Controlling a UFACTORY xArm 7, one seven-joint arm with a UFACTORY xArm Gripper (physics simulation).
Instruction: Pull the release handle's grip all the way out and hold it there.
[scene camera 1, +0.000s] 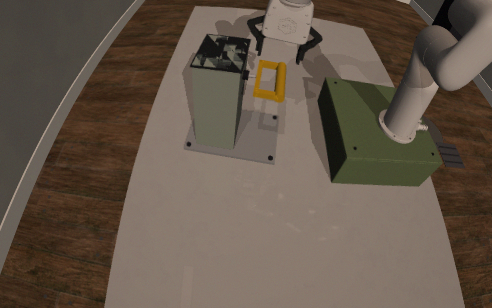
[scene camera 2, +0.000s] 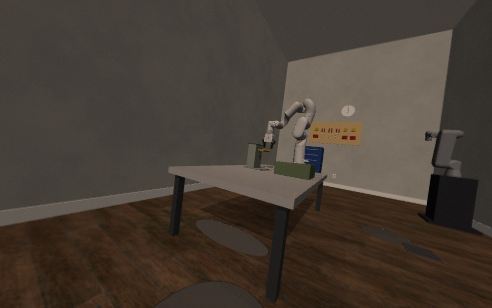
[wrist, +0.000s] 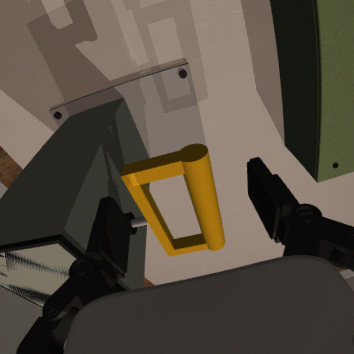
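Observation:
The yellow release handle (scene camera 1: 281, 82) (scene camera 2: 263, 150) (wrist: 205, 200) is a rectangular frame with a thick round grip bar on its outer side. A short thin rod (wrist: 138, 222) joins it to the side of a tall grey-green post (scene camera 1: 216, 107) (scene camera 2: 253, 155) (wrist: 50, 185), with a short gap between frame and post. My gripper (scene camera 1: 279, 58) (wrist: 182, 193) is open and empty, pointing down above the handle. In the wrist view the handle shows between the two fingers, beyond their tips. The left finger there overlaps the post's side; the right one is out past the grip bar.
The post stands on a grey base plate (scene camera 1: 256, 142) (wrist: 172, 82) with dark bolts. A green box (scene camera 1: 380, 120) (scene camera 2: 295, 170) (wrist: 337, 90) under the arm's base stands on the table (scene camera 1: 225, 235) (scene camera 2: 225, 176), across a gap from the handle's grip side.

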